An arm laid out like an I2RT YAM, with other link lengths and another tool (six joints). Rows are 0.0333 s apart.
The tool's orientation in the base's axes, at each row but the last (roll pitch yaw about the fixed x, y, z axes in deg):
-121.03, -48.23, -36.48
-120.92, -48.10, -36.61
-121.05, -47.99, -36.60
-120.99, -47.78, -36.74
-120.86, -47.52, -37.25
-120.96, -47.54, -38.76
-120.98, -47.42, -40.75
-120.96, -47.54, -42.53
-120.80, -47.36, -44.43
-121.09, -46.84, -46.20
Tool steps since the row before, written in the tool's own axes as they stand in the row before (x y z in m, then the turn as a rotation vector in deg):
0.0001, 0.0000, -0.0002, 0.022, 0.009, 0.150
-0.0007, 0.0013, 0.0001, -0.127, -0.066, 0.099
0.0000, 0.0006, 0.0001, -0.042, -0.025, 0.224
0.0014, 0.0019, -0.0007, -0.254, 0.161, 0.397
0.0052, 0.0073, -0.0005, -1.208, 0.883, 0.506
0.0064, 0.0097, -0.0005, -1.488, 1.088, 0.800
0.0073, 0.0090, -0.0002, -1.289, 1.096, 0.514
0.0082, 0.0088, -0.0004, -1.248, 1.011, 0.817
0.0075, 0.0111, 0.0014, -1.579, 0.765, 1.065
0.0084, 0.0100, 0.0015, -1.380, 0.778, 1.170
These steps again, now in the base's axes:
-0.0001, -0.0001, 0.0001, 0.136, 0.053, -0.040
0.0000, -0.0007, -0.0013, -0.001, 0.149, -0.091
0.0002, -0.0004, -0.0004, 0.156, 0.139, -0.094
0.0006, -0.0024, 0.0002, 0.220, 0.157, -0.418
0.0038, -0.0081, -0.0002, -0.063, 0.025, -1.578
0.0046, -0.0107, -0.0007, 0.069, 0.106, -2.005
0.0049, -0.0105, 0.0002, -0.070, -0.103, -1.764
0.0048, -0.0110, 0.0011, 0.201, 0.061, -1.790
0.0059, -0.0120, -0.0014, 0.234, 0.503, -1.976
0.0059, -0.0117, -0.0003, 0.421, 0.428, -1.876

